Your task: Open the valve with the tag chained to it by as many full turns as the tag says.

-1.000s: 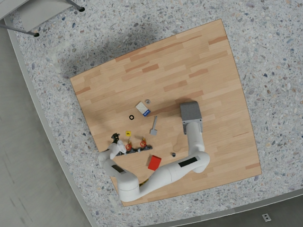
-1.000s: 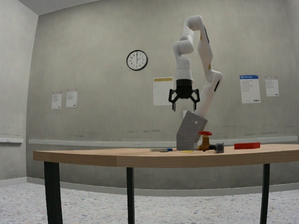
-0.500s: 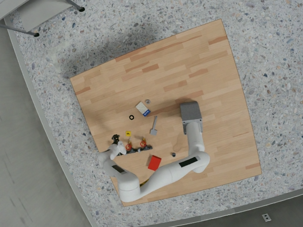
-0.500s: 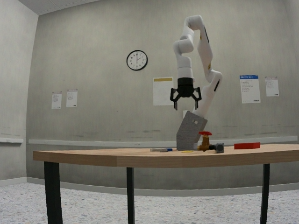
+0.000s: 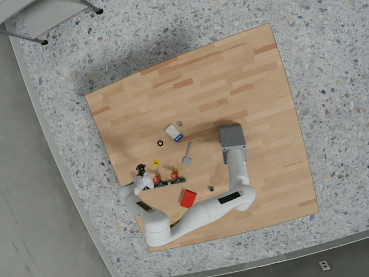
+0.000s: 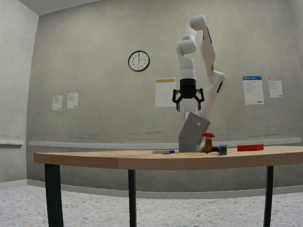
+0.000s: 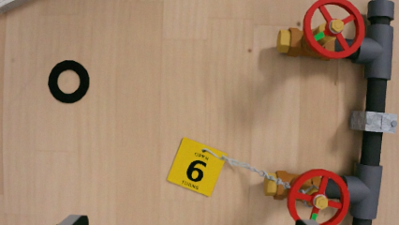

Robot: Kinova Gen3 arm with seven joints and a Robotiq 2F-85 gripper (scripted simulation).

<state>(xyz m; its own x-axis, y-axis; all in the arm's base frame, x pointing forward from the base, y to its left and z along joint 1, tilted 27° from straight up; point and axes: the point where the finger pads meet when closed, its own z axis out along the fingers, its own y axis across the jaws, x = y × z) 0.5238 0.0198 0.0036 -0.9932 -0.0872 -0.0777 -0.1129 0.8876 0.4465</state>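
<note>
My hand is 200 mm above the yellow tag and 10 mm past it. From my hand the other things lie so: small nut 230 mm behind, 220 mm to the right, 190 mm below; then grey scraper 230 mm behind, 200 mm below, 10 mm to the right; then blue box 190 mm below, 170 mm to the right, 170 mm behind.
</note>
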